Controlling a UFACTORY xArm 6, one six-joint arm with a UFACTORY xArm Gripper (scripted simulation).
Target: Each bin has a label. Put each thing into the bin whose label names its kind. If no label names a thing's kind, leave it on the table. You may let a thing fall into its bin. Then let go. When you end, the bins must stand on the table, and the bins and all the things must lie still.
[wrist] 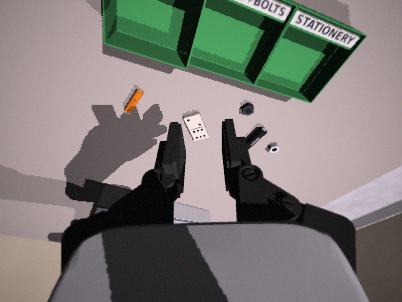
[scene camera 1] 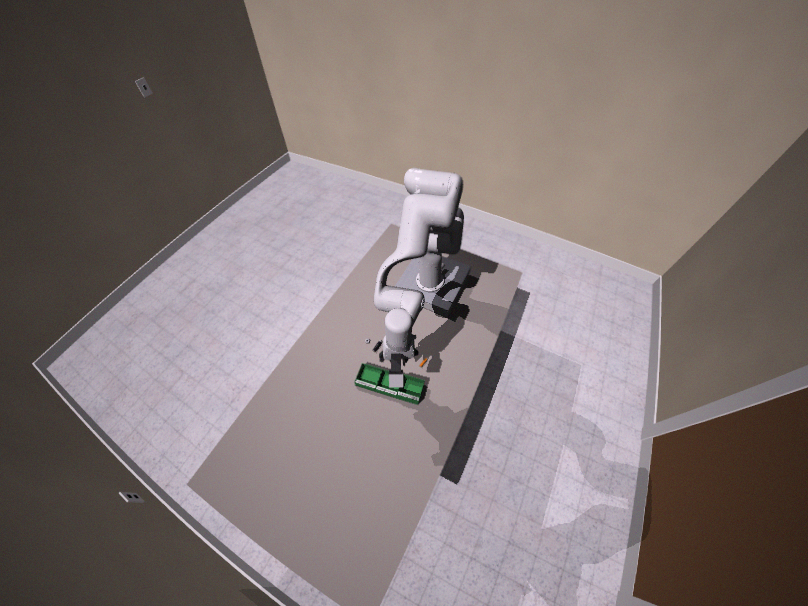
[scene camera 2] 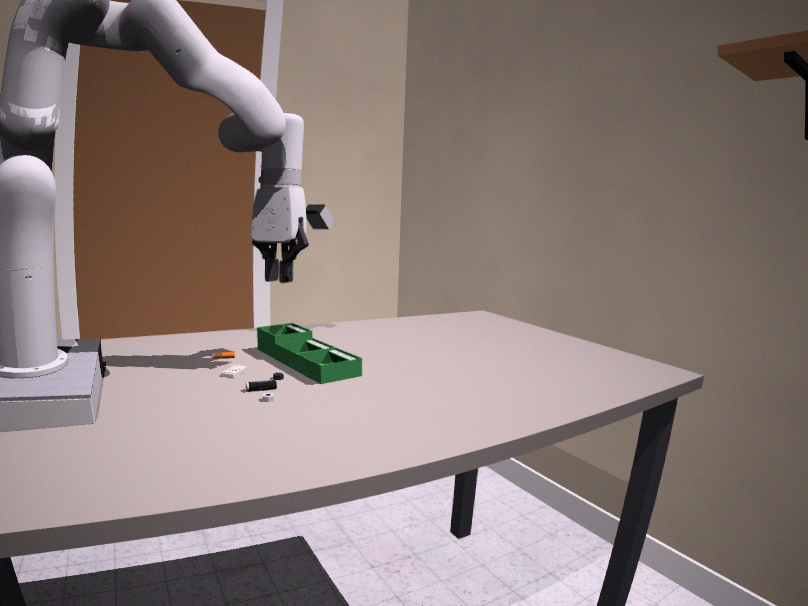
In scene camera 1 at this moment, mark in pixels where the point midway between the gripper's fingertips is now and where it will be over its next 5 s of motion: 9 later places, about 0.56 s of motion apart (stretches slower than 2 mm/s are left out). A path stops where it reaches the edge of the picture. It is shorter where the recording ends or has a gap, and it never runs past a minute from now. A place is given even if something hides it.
The gripper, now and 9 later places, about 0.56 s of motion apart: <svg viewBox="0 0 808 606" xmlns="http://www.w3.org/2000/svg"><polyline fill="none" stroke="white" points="398,362 381,352 379,352 380,352 381,356 381,359 381,359 381,355 380,353 382,357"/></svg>
